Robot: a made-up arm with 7 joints. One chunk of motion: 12 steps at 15 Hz.
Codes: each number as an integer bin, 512 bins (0 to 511) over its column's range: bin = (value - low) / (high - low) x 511, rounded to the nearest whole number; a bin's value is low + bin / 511 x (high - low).
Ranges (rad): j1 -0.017..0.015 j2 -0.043..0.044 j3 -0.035..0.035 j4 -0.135..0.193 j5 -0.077..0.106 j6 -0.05..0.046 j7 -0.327..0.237
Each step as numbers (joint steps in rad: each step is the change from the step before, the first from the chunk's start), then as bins.
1 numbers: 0.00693 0.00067 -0.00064 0.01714 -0.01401 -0.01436 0.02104
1 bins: 382 256 251 237 176 190 315
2 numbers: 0.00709 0.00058 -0.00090 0.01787 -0.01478 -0.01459 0.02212
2 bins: 385 256 249 238 174 188 316
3 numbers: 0.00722 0.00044 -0.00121 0.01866 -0.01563 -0.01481 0.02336
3 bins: 387 255 247 239 171 187 317
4 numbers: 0.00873 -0.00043 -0.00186 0.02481 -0.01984 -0.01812 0.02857
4 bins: 411 250 242 249 160 170 322
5 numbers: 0.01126 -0.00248 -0.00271 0.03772 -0.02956 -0.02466 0.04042
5 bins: 451 238 236 269 132 135 333
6 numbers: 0.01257 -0.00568 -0.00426 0.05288 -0.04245 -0.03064 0.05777
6 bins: 472 219 224 293 96 103 349
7 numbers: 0.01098 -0.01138 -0.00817 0.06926 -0.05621 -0.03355 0.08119
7 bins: 447 186 196 318 58 88 370
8 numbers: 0.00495 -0.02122 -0.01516 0.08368 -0.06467 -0.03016 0.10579
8 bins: 351 128 145 341 34 106 392
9 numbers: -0.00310 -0.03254 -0.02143 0.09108 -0.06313 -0.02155 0.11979
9 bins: 222 61 99 352 39 151 405
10 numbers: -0.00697 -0.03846 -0.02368 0.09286 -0.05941 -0.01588 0.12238
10 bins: 160 27 83 355 49 182 407
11 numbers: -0.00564 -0.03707 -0.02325 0.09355 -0.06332 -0.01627 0.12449
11 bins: 181 35 86 356 38 180 409
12 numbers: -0.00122 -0.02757 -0.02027 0.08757 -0.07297 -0.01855 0.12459
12 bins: 252 91 108 347 11 167 409
